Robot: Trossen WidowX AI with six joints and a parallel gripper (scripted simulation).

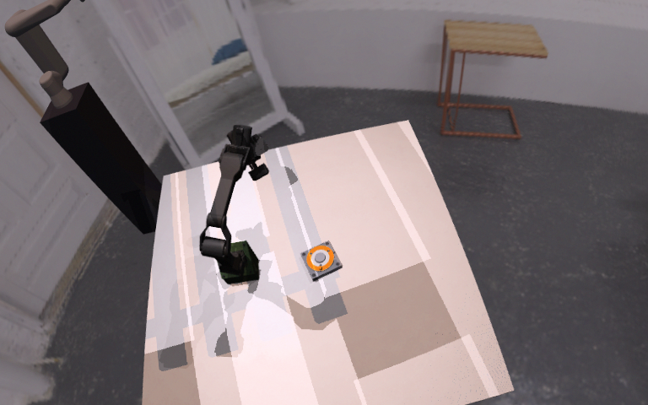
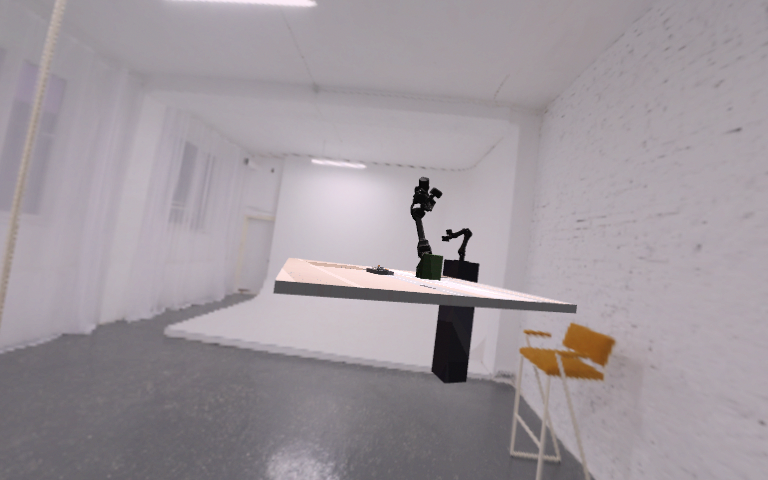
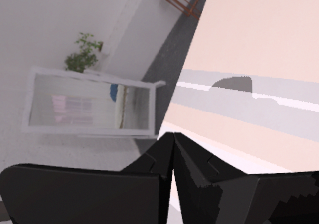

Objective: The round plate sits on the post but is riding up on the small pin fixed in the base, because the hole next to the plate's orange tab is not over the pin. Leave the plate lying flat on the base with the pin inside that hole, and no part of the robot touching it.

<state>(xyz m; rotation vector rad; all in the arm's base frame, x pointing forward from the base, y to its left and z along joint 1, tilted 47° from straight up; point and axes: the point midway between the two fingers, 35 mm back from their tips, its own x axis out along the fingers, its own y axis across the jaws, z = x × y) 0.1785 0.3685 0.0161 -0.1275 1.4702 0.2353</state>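
Right now the round plate is 13 cm ahead of my gripper tip, 32 cm to the right of it and 34 cm below it. Also, from my gripper tip: base 14 cm ahead, 29 cm to the right, 36 cm below.
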